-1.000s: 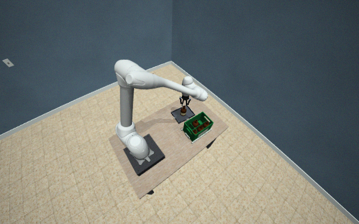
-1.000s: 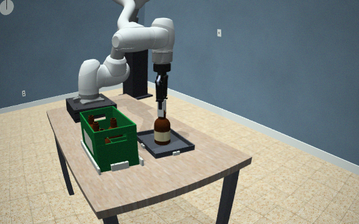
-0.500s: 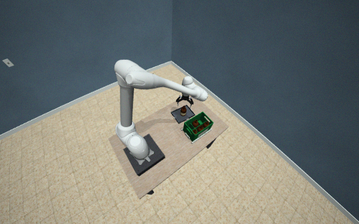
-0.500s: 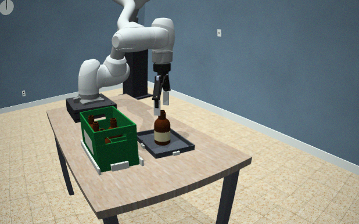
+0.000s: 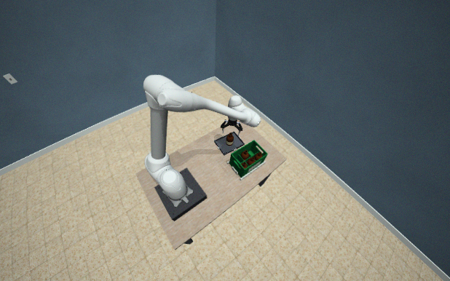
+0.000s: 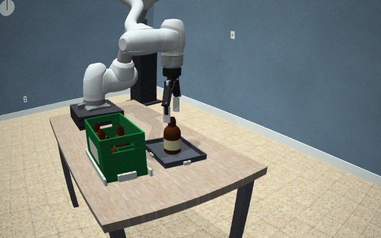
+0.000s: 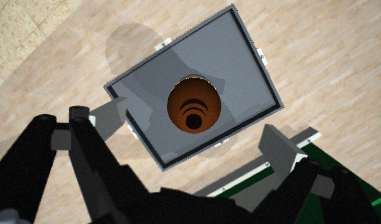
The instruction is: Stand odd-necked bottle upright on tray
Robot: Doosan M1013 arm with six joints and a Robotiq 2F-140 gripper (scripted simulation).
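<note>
The brown bottle is 9 cm below my hand. The rest, counted from my hand: dark tray (16 cm below); green crate (6 cm behind, 27 cm to the right, 9 cm below).
</note>
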